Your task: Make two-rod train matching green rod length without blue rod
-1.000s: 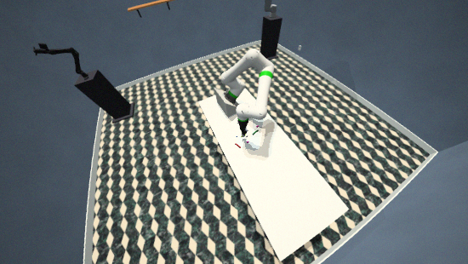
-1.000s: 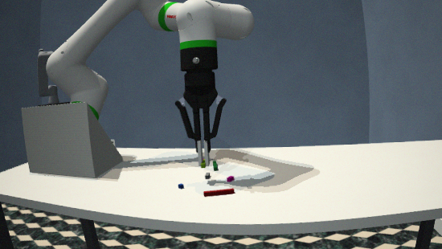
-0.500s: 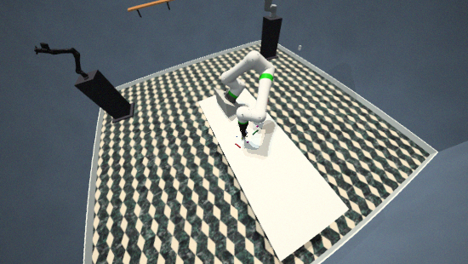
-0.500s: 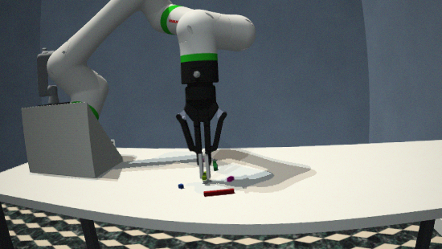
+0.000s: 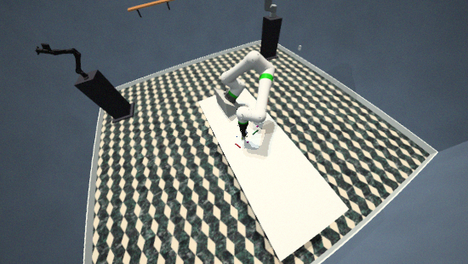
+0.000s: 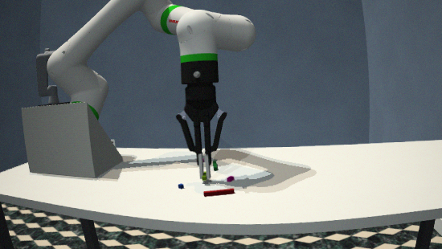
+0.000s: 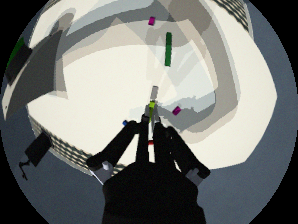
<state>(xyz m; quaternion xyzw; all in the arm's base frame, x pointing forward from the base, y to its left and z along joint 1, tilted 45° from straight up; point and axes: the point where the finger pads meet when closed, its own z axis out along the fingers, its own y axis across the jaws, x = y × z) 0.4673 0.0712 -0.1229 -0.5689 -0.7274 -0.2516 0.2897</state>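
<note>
The lime rod lies 3 cm below my hand. Also, from my hand: blue rod 5 cm behind, 6 cm to the right, 4 cm below; then red rod 6 cm ahead, 8 cm to the right, 4 cm below; then grey rod 1 cm behind, 4 cm to the left, 4 cm below.
</note>
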